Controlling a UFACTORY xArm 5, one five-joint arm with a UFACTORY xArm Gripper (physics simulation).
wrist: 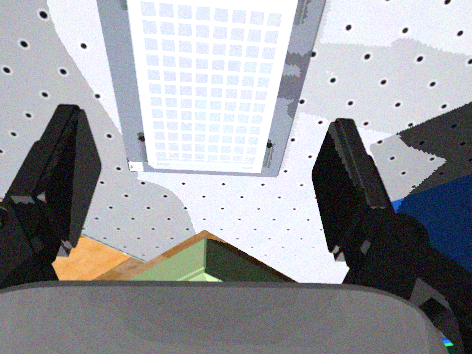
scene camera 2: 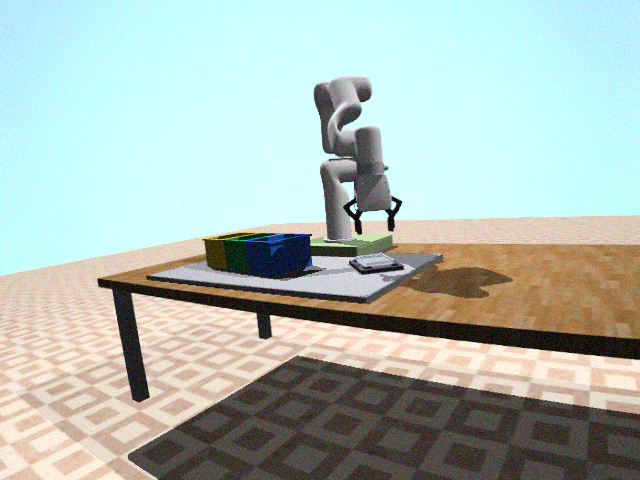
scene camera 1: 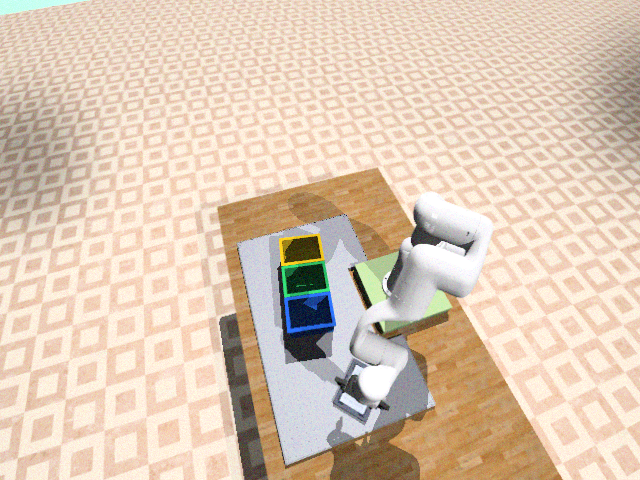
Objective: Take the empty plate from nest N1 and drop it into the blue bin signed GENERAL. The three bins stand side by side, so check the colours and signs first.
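Note:
The pale, gridded plate lies in the dark grey nest; the nest's label is not readable as N1. My gripper is open and empty. It hangs pointing down, with a gap above the nest. In the wrist view the fingers stand wide, to the left and right of the plate, whose far end is cut off. The blue bin is the bin of the row nearest the nest. Its sign is not readable.
The green bin adjoins the blue one, with the yellow bin beyond. All stand on the grey perforated board. The light green arm base stands beside it on the wooden table.

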